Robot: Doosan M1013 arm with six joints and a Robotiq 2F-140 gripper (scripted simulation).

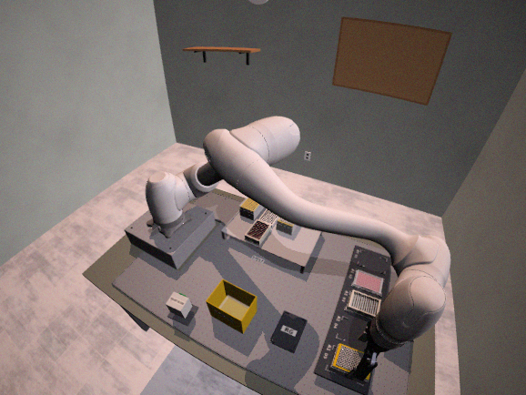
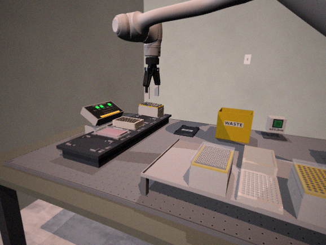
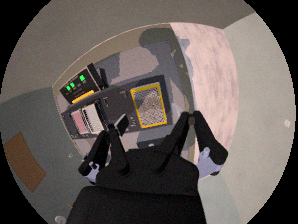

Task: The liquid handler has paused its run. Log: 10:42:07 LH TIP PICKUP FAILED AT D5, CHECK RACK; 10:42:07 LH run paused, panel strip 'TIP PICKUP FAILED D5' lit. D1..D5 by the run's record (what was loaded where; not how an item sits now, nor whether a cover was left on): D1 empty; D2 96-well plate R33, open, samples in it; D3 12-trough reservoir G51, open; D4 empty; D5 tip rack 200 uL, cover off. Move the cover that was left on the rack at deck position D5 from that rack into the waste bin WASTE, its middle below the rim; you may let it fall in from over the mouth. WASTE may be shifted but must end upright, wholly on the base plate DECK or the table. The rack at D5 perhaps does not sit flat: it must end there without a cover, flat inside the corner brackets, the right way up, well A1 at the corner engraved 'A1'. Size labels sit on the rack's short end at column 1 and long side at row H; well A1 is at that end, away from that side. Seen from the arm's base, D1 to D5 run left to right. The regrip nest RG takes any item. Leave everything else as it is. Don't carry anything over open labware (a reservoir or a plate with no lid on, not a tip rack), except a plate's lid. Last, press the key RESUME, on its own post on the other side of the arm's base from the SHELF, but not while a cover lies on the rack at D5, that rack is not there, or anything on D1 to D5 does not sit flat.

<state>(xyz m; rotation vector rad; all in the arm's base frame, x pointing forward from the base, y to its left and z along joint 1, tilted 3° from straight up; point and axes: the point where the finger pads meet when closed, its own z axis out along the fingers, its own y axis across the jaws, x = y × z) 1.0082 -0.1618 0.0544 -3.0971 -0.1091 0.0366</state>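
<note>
Right now my hand is 8 cm above the tip rack and 1 cm to the left of it. Also, from my hand: pink plate: 37 cm to the left, 12 cm below, 3 cm behind; then regrip nest: 24 cm behind, 17 cm below, 3 cm to the left; then reservoir: 25 cm to the left, 12 cm below, 2 cm behind.
</note>
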